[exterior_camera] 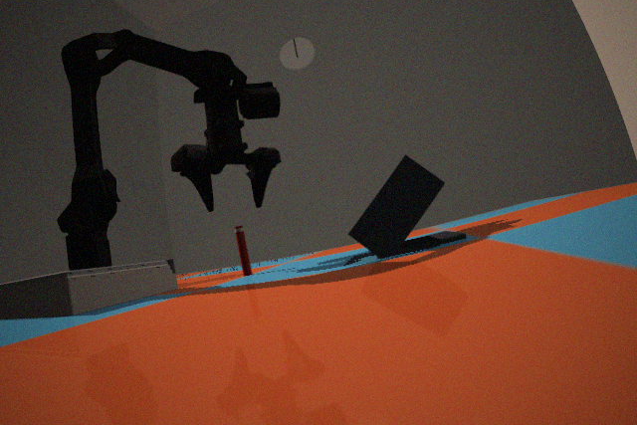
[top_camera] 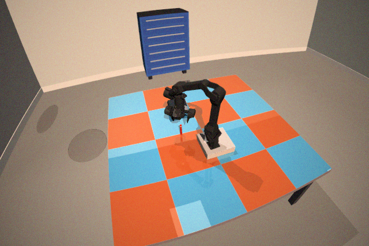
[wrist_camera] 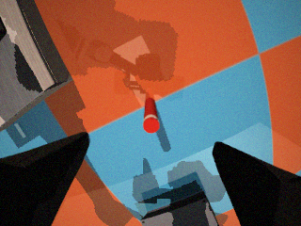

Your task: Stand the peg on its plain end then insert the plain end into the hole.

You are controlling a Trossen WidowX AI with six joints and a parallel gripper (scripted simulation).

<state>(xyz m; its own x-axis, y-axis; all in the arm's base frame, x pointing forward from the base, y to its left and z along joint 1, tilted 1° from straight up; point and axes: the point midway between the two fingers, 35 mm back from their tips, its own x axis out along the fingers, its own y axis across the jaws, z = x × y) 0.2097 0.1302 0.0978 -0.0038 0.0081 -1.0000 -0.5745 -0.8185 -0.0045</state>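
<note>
Now: the red peg 50 mm below my gripper tip. Round my gripper tip: sloped panel: 240 mm ahead, 60 mm to the right, 60 mm below; then flat panel foot: 260 mm ahead, 110 mm below, 60 mm to the right.
</note>
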